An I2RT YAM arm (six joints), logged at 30 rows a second.
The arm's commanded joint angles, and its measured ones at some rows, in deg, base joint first. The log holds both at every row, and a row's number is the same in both.
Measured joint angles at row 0: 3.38 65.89 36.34 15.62 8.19 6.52
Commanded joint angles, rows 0 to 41: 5.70 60.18 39.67 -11.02 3.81 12.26; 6.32 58.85 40.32 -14.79 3.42 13.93; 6.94 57.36 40.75 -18.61 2.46 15.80; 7.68 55.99 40.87 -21.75 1.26 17.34; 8.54 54.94 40.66 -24.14 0.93 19.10; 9.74 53.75 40.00 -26.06 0.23 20.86; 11.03 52.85 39.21 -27.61 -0.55 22.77; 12.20 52.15 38.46 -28.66 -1.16 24.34; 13.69 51.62 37.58 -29.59 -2.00 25.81; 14.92 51.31 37.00 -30.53 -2.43 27.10; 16.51 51.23 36.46 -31.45 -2.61 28.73; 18.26 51.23 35.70 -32.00 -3.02 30.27; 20.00 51.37 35.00 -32.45 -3.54 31.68; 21.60 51.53 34.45 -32.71 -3.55 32.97; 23.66 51.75 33.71 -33.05 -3.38 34.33; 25.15 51.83 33.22 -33.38 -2.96 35.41; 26.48 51.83 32.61 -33.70 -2.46 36.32; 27.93 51.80 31.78 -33.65 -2.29 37.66; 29.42 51.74 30.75 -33.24 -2.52 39.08; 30.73 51.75 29.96 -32.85 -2.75 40.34; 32.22 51.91 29.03 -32.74 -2.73 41.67; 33.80 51.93 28.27 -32.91 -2.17 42.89; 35.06 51.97 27.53 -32.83 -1.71 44.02; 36.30 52.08 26.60 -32.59 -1.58 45.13; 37.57 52.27 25.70 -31.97 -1.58 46.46; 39.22 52.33 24.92 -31.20 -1.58 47.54; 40.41 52.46 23.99 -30.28 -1.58 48.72; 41.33 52.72 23.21 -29.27 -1.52 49.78; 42.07 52.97 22.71 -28.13 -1.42 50.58; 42.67 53.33 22.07 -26.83 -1.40 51.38; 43.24 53.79 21.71 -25.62 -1.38 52.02; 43.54 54.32 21.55 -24.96 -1.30 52.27; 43.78 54.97 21.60 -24.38 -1.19 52.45; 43.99 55.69 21.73 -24.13 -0.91 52.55; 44.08 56.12 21.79 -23.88 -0.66 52.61; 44.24 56.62 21.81 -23.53 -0.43 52.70; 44.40 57.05 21.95 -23.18 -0.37 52.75; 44.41 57.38 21.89 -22.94 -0.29 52.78; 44.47 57.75 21.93 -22.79 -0.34 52.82; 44.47 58.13 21.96 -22.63 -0.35 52.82; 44.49 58.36 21.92 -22.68 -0.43 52.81; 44.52 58.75 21.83 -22.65 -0.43 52.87
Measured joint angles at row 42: 44.16 57.54 21.87 -22.81 -1.50 51.70
